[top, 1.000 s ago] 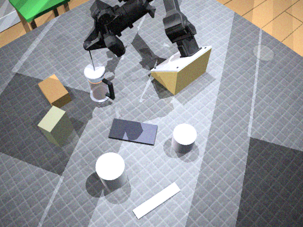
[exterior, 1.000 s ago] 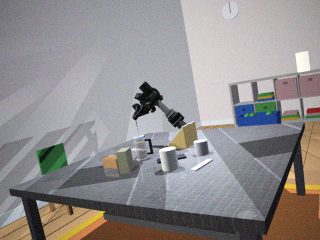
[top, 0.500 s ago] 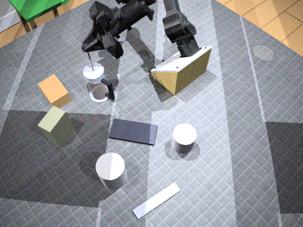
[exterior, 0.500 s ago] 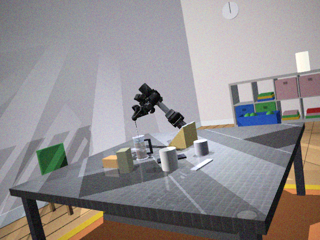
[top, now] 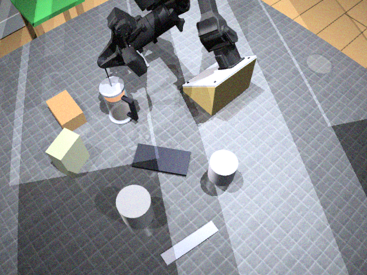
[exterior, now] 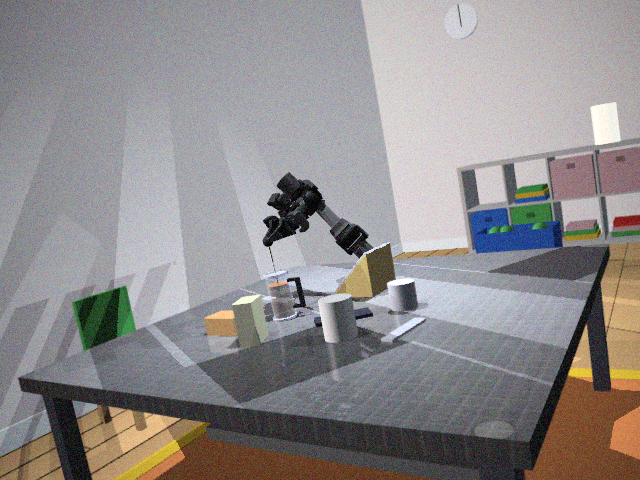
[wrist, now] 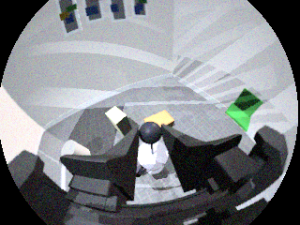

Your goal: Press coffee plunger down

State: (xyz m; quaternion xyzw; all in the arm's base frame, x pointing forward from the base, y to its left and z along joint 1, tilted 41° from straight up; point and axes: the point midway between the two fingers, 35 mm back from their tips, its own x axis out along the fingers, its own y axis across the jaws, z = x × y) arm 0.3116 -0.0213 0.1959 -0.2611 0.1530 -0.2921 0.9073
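The coffee press is 110 mm below my gripper tip, 20 mm to the left of it and 10 mm behind it. Also, from my gripper tip: pale green block: 180 mm ahead, 170 mm below, 40 mm to the left; then dark flat plate: 220 mm below, 200 mm to the left.
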